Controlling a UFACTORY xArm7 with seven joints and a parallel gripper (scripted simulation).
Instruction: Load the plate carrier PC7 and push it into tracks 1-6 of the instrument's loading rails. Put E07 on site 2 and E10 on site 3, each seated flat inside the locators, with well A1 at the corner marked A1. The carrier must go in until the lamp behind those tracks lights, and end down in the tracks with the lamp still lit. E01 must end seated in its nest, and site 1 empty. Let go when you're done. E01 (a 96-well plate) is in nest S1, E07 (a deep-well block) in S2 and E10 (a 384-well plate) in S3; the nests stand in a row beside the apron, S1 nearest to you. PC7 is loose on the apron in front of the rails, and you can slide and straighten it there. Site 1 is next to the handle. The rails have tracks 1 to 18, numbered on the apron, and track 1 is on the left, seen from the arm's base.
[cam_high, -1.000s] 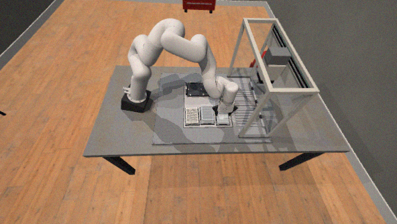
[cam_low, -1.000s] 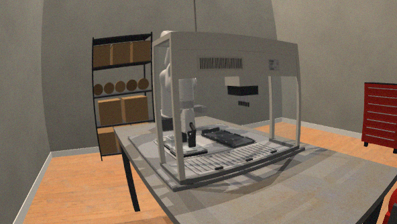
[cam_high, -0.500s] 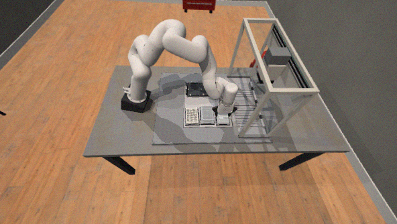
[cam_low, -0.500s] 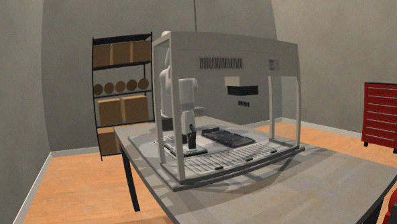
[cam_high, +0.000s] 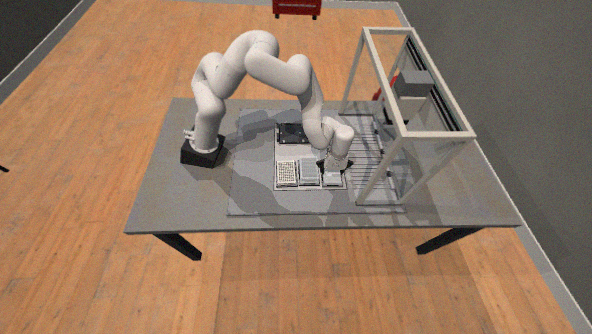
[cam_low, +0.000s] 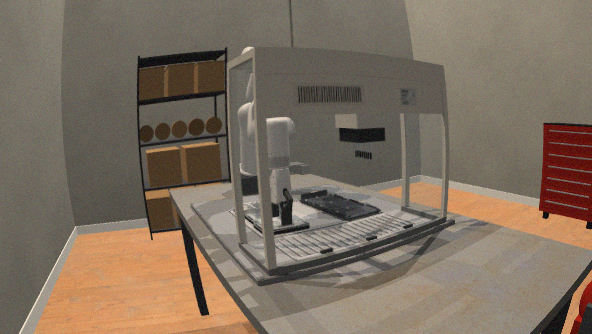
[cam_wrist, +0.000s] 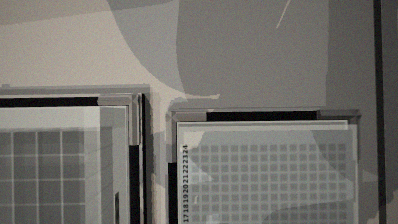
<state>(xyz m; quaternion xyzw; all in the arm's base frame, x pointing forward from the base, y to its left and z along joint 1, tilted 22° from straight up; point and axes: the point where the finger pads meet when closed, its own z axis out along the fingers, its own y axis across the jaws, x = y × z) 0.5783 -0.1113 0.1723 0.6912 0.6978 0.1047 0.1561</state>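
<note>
My hand is 3 cm above the nest. Also, from my hand: dark plate carrier PC7: 26 cm to the left, 10 cm behind, 2 cm below; then deep-well block E07: 11 cm behind, 1 cm to the left; then frame post: 30 cm ahead, 21 cm above, 15 cm to the right.
</note>
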